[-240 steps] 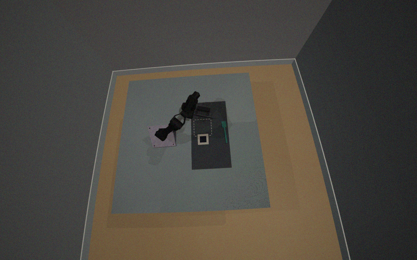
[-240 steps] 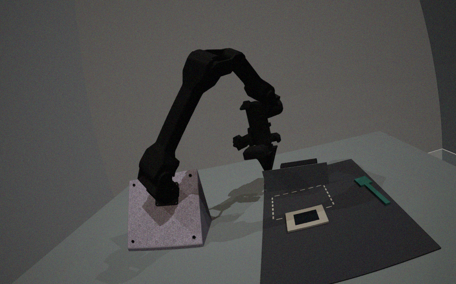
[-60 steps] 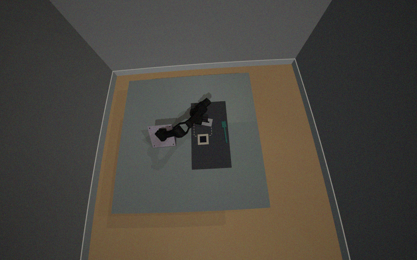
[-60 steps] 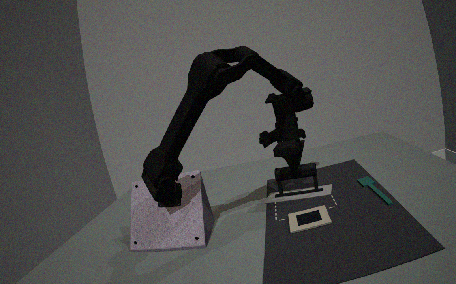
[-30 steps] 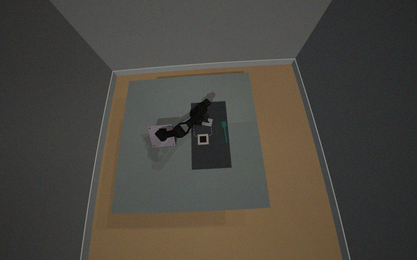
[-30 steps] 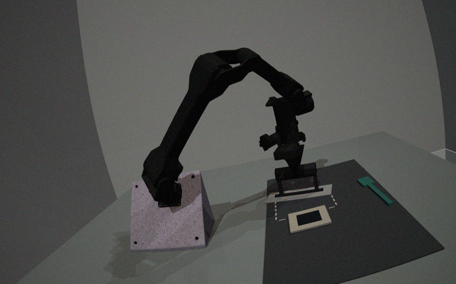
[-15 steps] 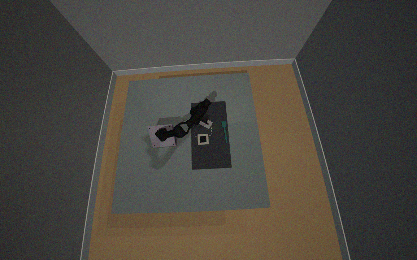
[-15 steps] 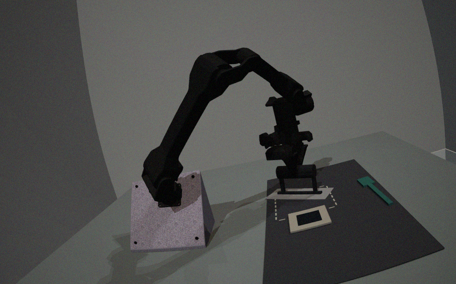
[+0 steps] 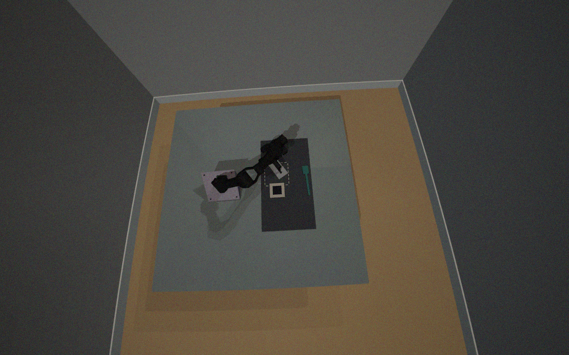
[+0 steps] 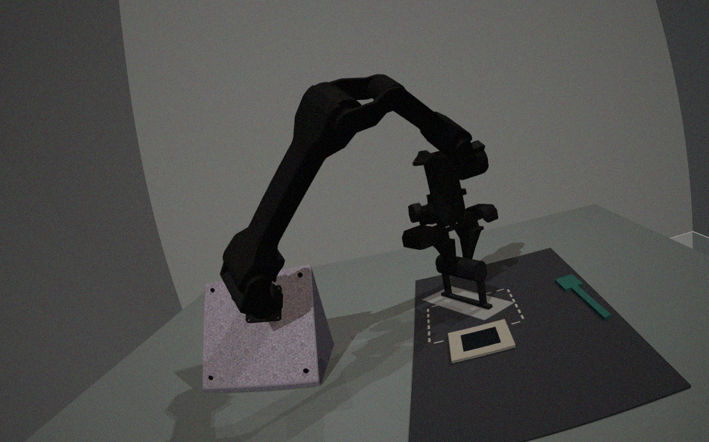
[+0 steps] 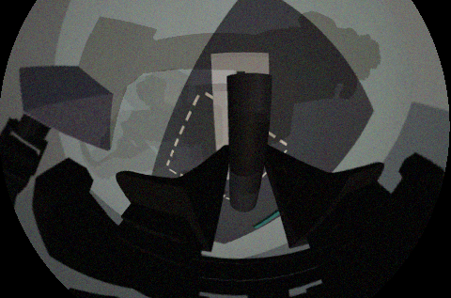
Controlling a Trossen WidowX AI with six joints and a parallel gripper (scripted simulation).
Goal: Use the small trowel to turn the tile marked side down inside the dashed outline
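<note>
Now: gripper tip 10 mm past the trowel, 20 mm to the right of it and 30 mm above it. The rest, counted from my gripper tip: dark mat: 70 mm ahead, 120 mm to the right, 80 mm below; then teal t-shaped piece: 210 mm ahead, 100 mm to the right, 60 mm below; then tile: 10 mm ahead, 180 mm to the right, 60 mm below.
</note>
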